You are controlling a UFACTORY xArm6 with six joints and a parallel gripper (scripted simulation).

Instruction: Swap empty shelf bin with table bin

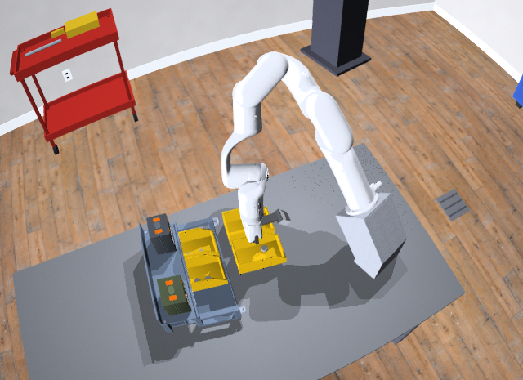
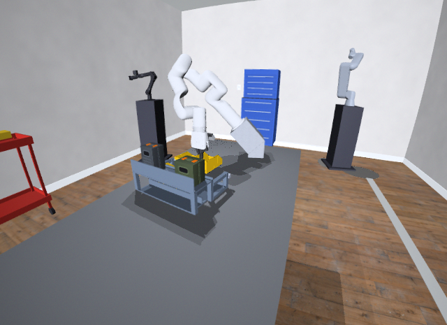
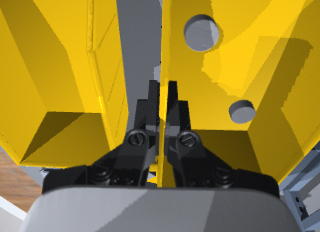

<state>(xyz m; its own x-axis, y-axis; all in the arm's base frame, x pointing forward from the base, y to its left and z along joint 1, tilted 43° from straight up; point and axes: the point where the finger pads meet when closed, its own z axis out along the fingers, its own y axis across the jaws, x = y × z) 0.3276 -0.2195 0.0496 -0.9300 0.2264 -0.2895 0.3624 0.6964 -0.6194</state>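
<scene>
Right now my hand is 14 cm short of the shelf lip, 2 cm to the right of it and 7 cm above it. The rest, counted from my hand: olive box 36 cm ahead, 5 cm to the left, 7 cm above; then dark grey box 27 cm ahead, 16 cm to the right, 8 cm above.
</scene>
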